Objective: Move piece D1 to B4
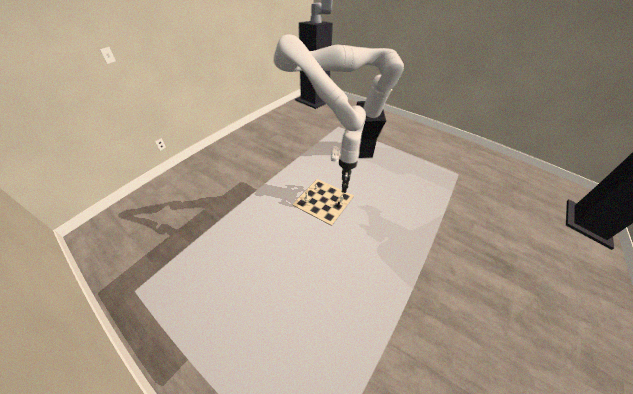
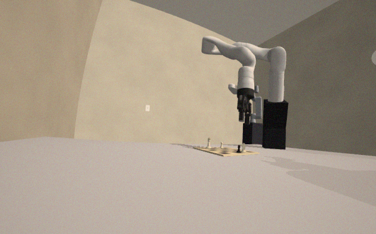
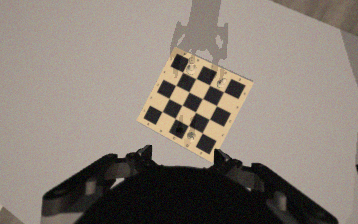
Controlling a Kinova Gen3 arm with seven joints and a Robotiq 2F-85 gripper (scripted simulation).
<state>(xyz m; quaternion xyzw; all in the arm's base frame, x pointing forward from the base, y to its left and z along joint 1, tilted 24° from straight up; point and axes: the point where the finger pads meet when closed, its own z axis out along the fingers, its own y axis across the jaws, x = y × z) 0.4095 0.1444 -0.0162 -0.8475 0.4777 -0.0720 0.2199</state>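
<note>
My gripper is now 120 mm above the white chess piece, 10 mm to the left of it and 10 mm past it. The rest, counted from my hand: chessboard: 130 mm below, 80 mm to the right, 40 mm ahead; black chess piece: 120 mm below, 20 mm ahead.
</note>
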